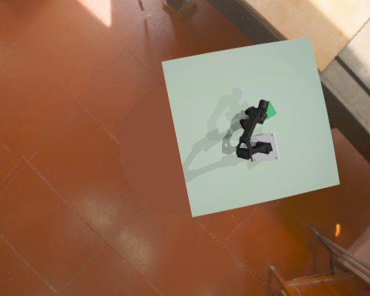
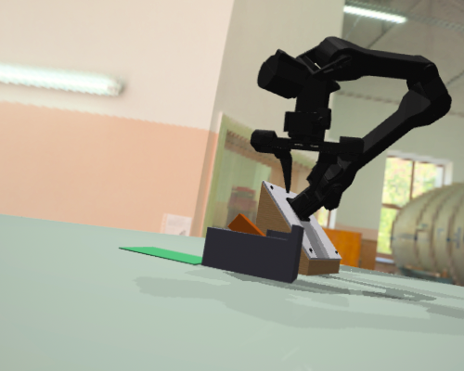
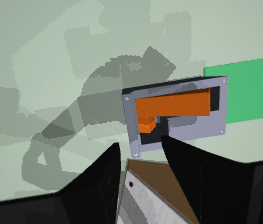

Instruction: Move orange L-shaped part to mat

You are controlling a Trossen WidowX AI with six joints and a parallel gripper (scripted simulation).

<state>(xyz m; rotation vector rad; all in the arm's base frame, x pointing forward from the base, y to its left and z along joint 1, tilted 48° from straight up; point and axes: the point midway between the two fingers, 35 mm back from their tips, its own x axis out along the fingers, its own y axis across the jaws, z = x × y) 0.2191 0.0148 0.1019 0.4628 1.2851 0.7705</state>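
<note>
My gripper tip is 10 cm above the orange part and 4 cm to the left of it. The rest, counted from my gripper tip: green mat 21 cm to the right, 16 cm below, 5 cm ahead.
</note>
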